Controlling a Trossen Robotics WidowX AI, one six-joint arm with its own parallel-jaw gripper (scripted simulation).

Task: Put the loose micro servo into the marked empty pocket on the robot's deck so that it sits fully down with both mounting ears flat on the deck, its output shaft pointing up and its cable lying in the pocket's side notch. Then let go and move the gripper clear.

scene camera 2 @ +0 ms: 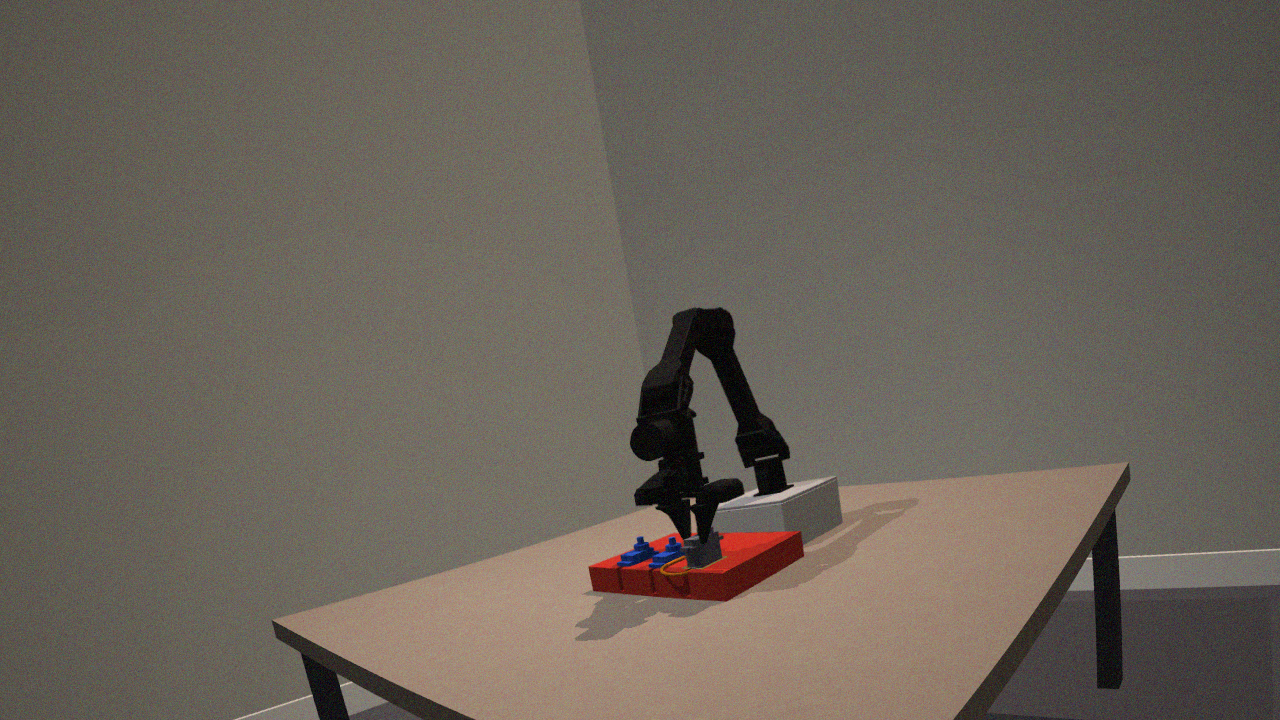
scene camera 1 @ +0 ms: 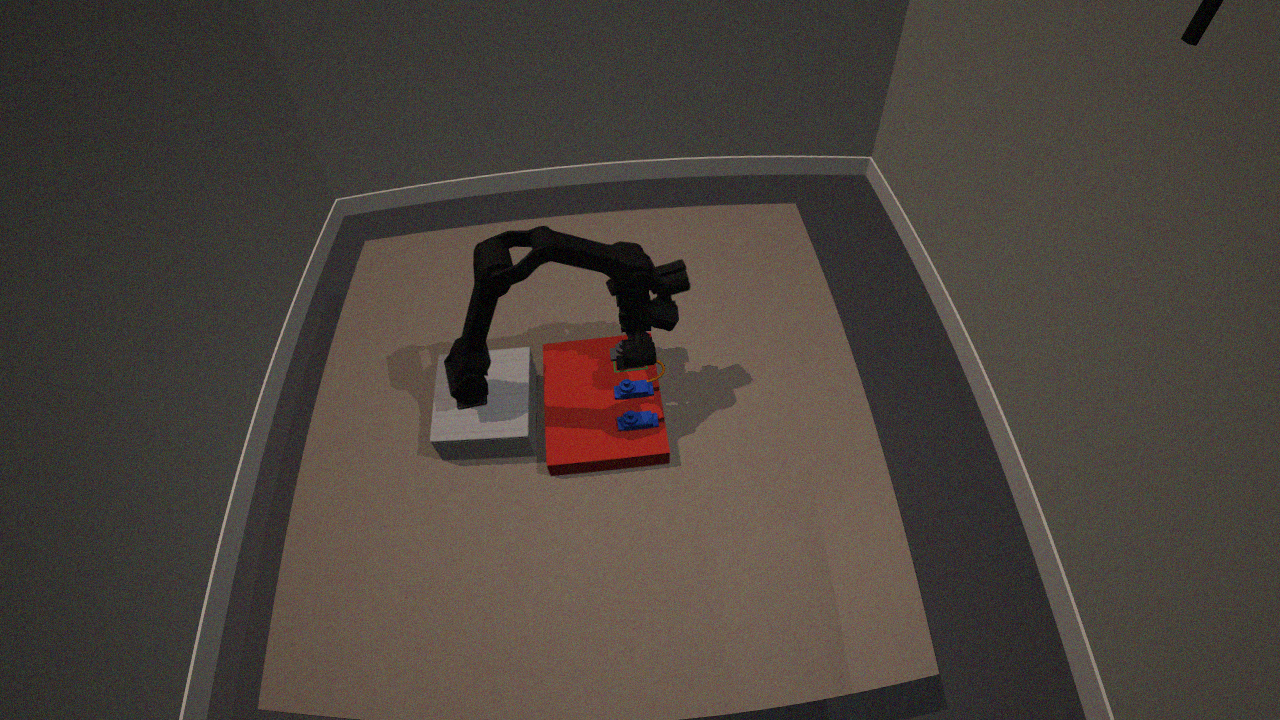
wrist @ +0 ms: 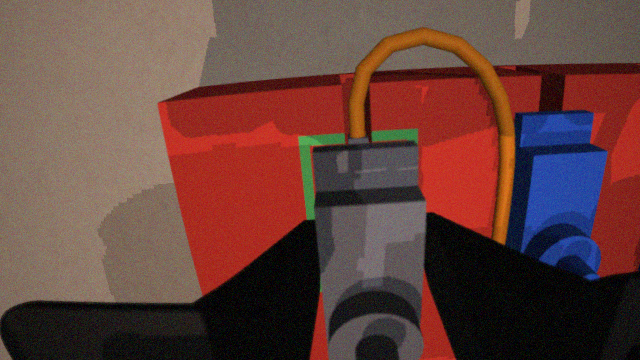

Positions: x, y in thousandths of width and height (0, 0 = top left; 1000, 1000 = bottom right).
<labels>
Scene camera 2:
gripper: 543, 755
red deck: 603, 767
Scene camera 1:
gripper: 497, 487
red deck: 455, 606
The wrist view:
gripper: 576, 640
grey micro servo: 579, 599
</labels>
